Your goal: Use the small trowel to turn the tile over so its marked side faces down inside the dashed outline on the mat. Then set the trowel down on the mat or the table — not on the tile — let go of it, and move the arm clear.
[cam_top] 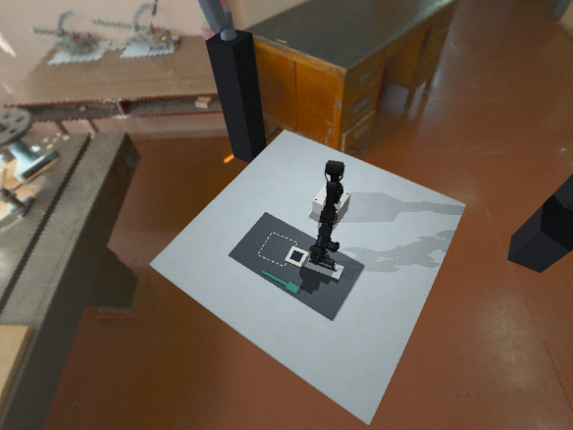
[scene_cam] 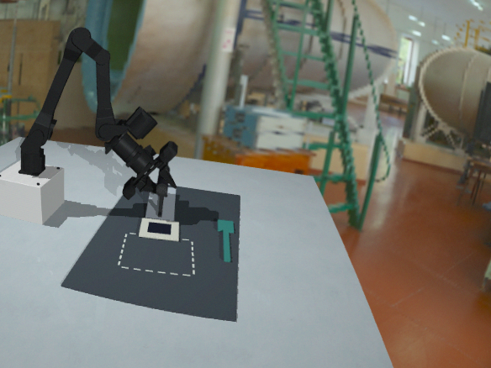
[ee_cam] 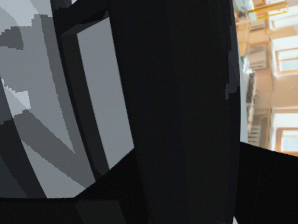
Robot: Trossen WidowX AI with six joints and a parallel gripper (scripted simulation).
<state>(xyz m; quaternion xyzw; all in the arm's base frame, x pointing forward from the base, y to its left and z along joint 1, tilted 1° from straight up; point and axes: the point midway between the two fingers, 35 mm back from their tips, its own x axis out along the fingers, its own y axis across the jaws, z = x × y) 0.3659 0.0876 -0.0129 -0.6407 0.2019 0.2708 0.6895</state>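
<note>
Now: gripper tip 120 mm to the left of the tile, 50 mm above it and 20 mm past it. Also, from my gripper tip: dark mat: 120 mm to the right, 80 mm below, 10 mm ahead; then teal trowel: 150 mm ahead, 110 mm to the right, 50 mm below; then black-handled float: 30 mm behind, 10 mm below.
</note>
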